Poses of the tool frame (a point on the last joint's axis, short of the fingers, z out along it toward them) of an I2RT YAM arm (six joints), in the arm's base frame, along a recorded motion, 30 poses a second.
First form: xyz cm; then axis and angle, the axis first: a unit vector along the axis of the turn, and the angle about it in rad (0 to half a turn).
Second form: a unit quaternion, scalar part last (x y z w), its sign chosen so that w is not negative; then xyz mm. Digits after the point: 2 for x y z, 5 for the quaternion.
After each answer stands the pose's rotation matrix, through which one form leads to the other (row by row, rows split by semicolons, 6 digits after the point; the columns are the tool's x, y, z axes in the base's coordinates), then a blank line. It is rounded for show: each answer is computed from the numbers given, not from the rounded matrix.
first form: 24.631 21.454 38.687 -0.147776 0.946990 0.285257 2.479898
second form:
-0.13976 0.89563 0.26979 0.32484 246.31 214.54 386.87
-0.749885 -0.425628 0.506471; -0.075073 0.815363 0.574062; -0.657294 0.392458 -0.643382

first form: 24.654 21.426 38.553 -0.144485 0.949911 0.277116 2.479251
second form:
-0.13663 0.89829 0.26206 0.32515 246.54 214.26 385.53
-0.751217 -0.415892 0.512550; -0.075059 0.825313 0.559664; -0.655774 0.381958 -0.651205

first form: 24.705 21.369 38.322 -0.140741 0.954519 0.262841 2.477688
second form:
-0.13306 0.90241 0.24849 0.32589 247.05 213.69 383.22
-0.752184 -0.402107 0.522044; -0.078183 0.841095 0.535207; -0.654299 0.361759 -0.664096

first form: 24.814 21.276 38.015 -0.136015 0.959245 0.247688 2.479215
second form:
-0.12862 0.90712 0.23423 0.32517 248.14 212.76 380.15
-0.755444 -0.385679 0.529675; -0.081026 0.857187 0.508592; -0.650184 0.341295 -0.678807

